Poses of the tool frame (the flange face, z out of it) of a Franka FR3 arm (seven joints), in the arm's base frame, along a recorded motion.
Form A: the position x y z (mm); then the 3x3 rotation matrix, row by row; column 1 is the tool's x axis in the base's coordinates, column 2 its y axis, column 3 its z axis. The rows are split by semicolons.
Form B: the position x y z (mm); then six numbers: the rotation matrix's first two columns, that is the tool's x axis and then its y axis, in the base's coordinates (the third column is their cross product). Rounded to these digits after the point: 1 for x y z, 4 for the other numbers. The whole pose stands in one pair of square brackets.
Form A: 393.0, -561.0, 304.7; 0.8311, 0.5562, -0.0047; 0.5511, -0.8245, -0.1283; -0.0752, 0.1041, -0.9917
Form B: [393.0, -561.0, 304.7, 0.8311, 0.5511, -0.0752, 0.5562, -0.8245, 0.1041]
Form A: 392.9, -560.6, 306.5; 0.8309, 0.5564, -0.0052; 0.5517, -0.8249, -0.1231; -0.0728, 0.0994, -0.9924
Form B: [392.9, -560.6, 306.5, 0.8309, 0.5517, -0.0728, 0.5564, -0.8249, 0.0994]
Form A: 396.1, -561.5, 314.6; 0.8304, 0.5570, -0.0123; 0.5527, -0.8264, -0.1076; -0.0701, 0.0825, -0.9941
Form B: [396.1, -561.5, 314.6, 0.8304, 0.5527, -0.0701, 0.5570, -0.8264, 0.0825]
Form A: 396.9, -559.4, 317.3; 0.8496, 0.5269, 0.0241; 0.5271, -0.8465, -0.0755; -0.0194, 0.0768, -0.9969
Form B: [396.9, -559.4, 317.3, 0.8496, 0.5271, -0.0194, 0.5269, -0.8465, 0.0768]
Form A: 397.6, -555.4, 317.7; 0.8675, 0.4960, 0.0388; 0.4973, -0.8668, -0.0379; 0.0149, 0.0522, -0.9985
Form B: [397.6, -555.4, 317.7, 0.8675, 0.4973, 0.0149, 0.4960, -0.8668, 0.0522]
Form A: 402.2, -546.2, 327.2; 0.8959, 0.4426, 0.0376; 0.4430, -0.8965, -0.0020; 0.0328, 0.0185, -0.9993
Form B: [402.2, -546.2, 327.2, 0.8959, 0.4430, 0.0328, 0.4426, -0.8965, 0.0185]
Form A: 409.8, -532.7, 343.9; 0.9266, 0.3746, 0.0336; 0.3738, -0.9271, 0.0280; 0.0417, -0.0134, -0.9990
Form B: [409.8, -532.7, 343.9, 0.9266, 0.3738, 0.0417, 0.3746, -0.9271, -0.0134]
